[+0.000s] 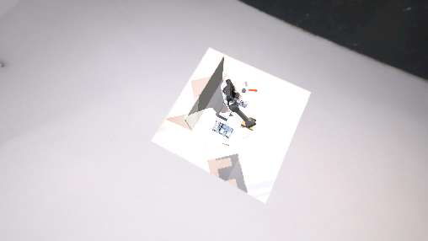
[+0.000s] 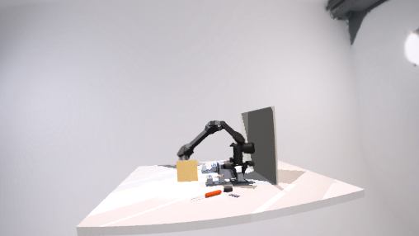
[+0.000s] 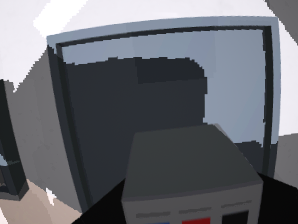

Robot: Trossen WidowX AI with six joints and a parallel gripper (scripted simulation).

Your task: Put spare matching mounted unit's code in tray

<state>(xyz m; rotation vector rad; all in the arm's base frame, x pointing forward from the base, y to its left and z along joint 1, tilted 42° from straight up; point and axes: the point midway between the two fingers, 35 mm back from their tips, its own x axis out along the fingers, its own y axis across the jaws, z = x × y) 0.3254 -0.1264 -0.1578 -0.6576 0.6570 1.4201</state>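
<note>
My gripper tip is 20 mm above the blue tray. From my gripper tip the other things lie so: grey panel: 200 mm ahead, 190 mm to the left, 200 mm above; black puck: 110 mm behind, 130 mm to the right, 10 mm below; grey mounted unit: 30 mm behind, 210 mm to the left, 30 mm above.
</note>
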